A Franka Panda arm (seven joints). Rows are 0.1 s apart.
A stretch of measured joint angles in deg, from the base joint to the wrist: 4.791 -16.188 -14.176 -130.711 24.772 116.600 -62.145; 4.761 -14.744 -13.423 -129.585 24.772 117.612 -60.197; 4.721 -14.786 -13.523 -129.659 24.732 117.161 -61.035; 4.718 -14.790 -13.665 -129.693 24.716 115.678 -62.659; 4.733 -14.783 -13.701 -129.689 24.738 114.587 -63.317; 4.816 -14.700 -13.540 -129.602 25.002 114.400 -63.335; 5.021 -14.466 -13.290 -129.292 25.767 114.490 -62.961; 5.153 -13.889 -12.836 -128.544 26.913 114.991 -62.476; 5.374 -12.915 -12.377 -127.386 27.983 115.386 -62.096; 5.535 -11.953 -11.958 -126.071 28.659 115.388 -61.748; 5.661 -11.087 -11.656 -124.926 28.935 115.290 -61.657; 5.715 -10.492 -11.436 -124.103 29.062 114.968 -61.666; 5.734 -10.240 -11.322 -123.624 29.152 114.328 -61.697; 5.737 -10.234 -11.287 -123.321 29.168 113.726 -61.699
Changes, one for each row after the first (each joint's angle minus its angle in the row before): -0.030 1.444 0.753 1.126 0.000 1.012 1.948; -0.040 -0.042 -0.100 -0.074 -0.040 -0.451 -0.838; -0.003 -0.004 -0.142 -0.034 -0.016 -1.483 -1.624; 0.015 0.007 -0.036 0.004 0.022 -1.091 -0.658; 0.083 0.083 0.161 0.087 0.264 -0.187 -0.018; 0.205 0.234 0.250 0.310 0.765 0.090 0.374; 0.132 0.577 0.454 0.748 1.146 0.501 0.485; 0.221 0.974 0.459 1.158 1.070 0.395 0.380; 0.161 0.962 0.419 1.315 0.676 0.002 0.348; 0.126 0.866 0.302 1.145 0.276 -0.098 0.091; 0.054 0.595 0.220 0.823 0.127 -0.322 -0.009; 0.019 0.252 0.114 0.479 0.090 -0.640 -0.031; 0.003 0.006 0.035 0.303 0.016 -0.602 -0.002
